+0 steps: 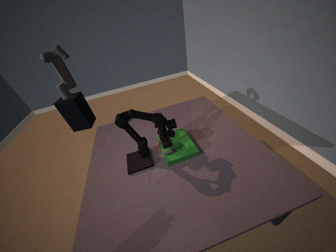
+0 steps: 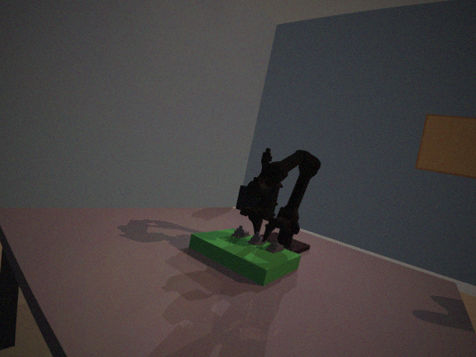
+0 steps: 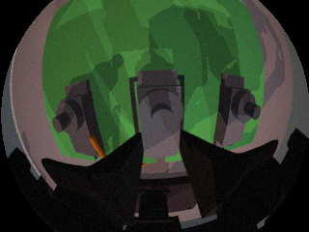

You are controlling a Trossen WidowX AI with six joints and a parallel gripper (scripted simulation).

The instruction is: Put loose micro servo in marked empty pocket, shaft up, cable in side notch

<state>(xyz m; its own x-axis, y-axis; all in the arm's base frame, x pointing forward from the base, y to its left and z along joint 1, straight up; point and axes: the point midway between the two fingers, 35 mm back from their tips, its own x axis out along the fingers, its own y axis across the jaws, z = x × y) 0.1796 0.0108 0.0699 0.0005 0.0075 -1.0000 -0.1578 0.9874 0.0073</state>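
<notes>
My gripper tip is now 120 mm short of the green deck, 20 mm to the right of it and 30 mm above it.
</notes>
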